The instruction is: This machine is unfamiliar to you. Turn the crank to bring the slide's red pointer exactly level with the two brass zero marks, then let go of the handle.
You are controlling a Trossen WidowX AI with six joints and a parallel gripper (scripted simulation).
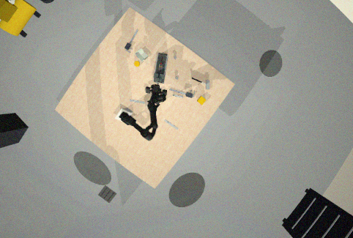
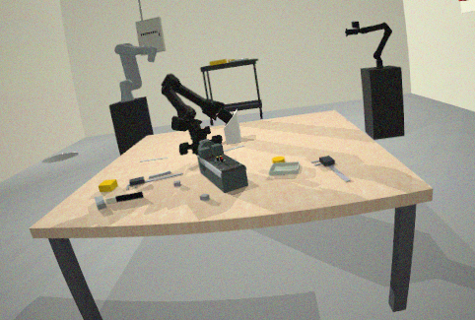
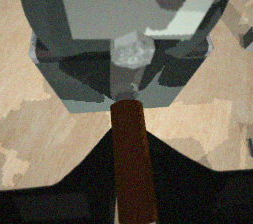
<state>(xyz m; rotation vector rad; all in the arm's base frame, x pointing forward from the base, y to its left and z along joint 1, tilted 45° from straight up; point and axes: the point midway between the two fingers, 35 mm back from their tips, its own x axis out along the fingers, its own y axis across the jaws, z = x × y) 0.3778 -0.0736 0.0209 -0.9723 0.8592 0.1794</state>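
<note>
Right now my gripper tip is 16 cm short of the red pointer, 10 cm to the right of it and 5 cm below it. Round my gripper tip: crank (4 cm above); brown crank handle (3 cm above, 2 cm behind, 1 cm to the right); yellow disc (29 cm to the left, 3 cm ahead, 2 cm below).
</note>
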